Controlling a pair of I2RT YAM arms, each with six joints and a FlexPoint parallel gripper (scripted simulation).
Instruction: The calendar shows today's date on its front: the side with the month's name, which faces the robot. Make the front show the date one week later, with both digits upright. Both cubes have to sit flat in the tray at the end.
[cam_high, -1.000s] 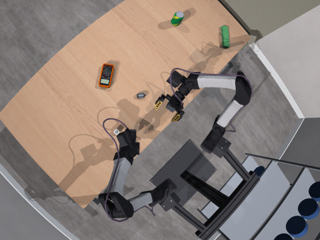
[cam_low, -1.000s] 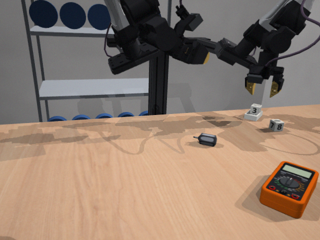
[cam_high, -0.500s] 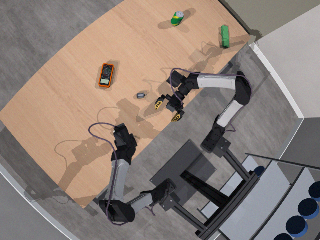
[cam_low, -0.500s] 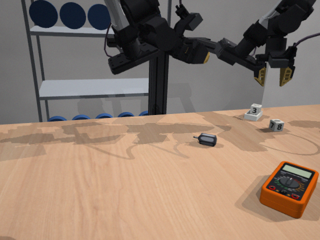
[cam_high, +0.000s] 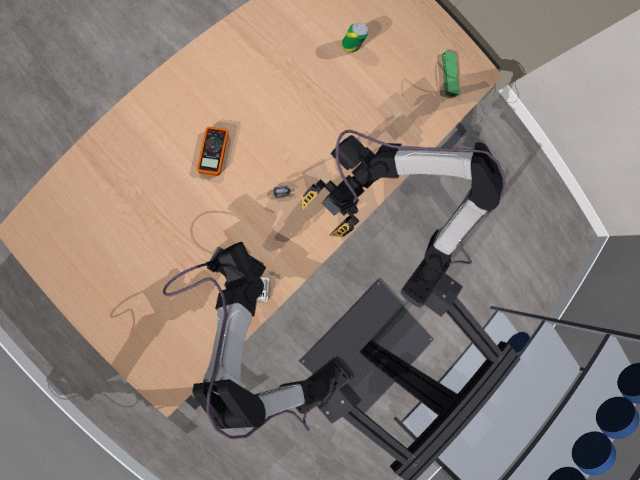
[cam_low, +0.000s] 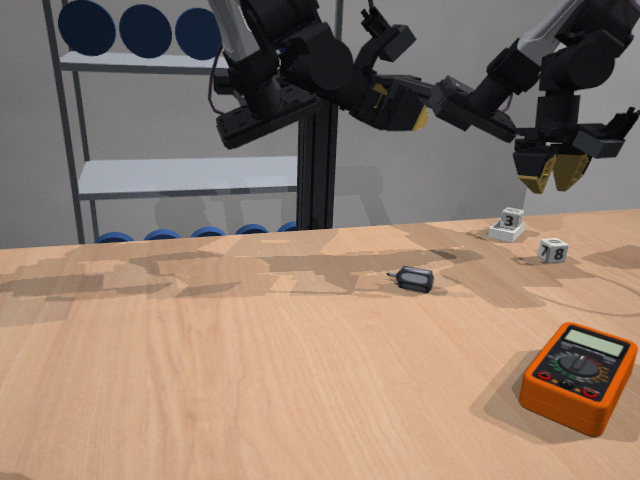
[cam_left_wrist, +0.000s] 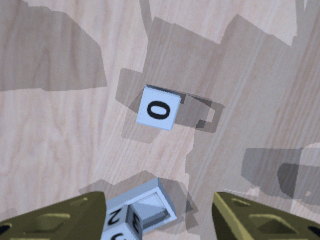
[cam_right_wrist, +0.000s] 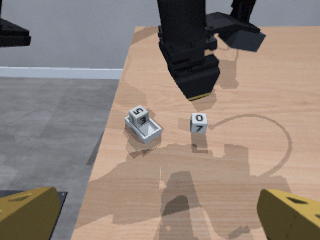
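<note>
Now: left hand 90 mm past the white tray and 100 mm above it. From my left hand the other things lie so: green case (10 mm ahead, 1060 mm to the right, 100 mm below).
</note>
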